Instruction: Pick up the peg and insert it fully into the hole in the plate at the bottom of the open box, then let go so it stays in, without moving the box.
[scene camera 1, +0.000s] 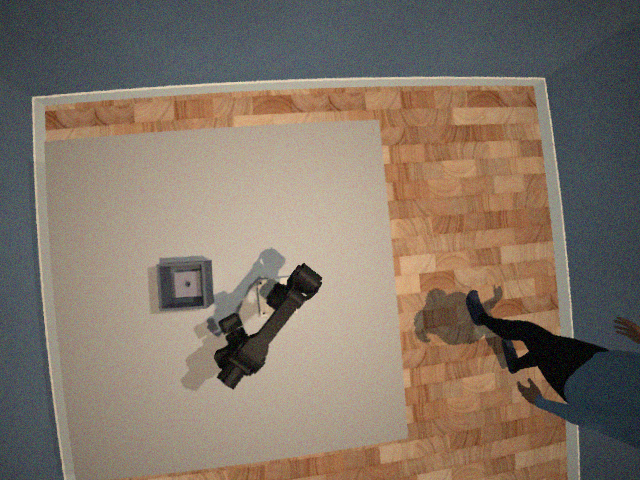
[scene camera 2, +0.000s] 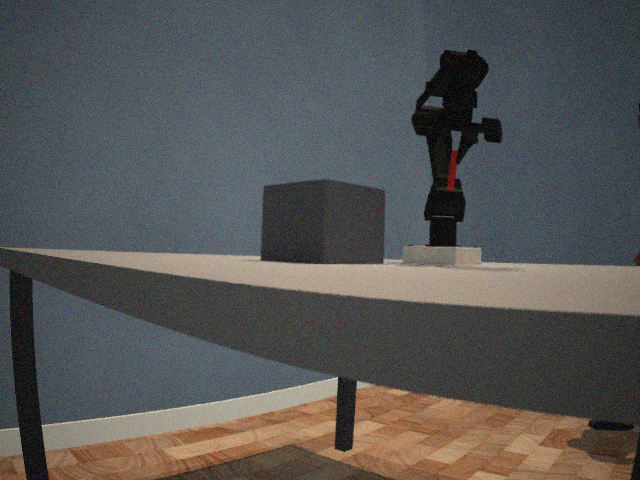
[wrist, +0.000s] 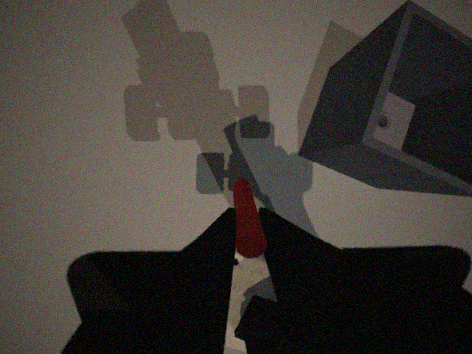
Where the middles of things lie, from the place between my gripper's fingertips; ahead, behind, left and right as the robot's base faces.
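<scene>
Pale plate (scene camera 1: 182, 289): 160 mm below my hand, 160 mm to the right of it and 190 mm ahead. Grey box (scene camera 1: 167, 299): 130 mm below my hand, likewise 190 mm ahead and 160 mm to the right. Red peg (wrist: 251, 242): my hand is 10 mm above it.
</scene>
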